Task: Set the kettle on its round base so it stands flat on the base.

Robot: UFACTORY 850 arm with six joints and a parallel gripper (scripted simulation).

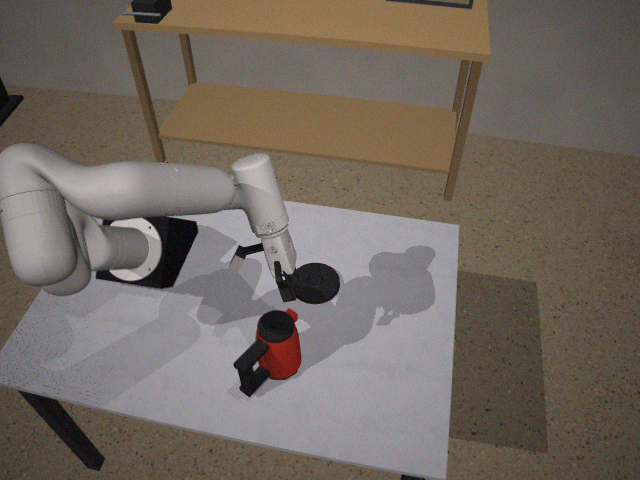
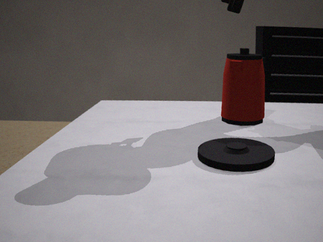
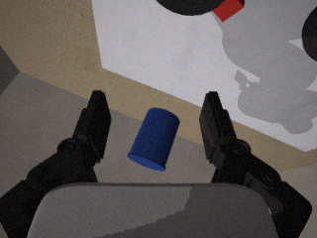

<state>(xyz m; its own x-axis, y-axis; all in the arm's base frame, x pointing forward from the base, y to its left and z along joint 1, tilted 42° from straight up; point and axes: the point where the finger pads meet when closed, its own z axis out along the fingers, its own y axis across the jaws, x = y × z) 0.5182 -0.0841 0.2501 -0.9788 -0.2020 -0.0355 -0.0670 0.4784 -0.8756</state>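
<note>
Now: the red kettle 60 mm behind my hand, 50 mm to the right of it and 220 mm below it. Also, from my hand: round black base 30 mm ahead, 250 mm to the left, 300 mm below.
</note>
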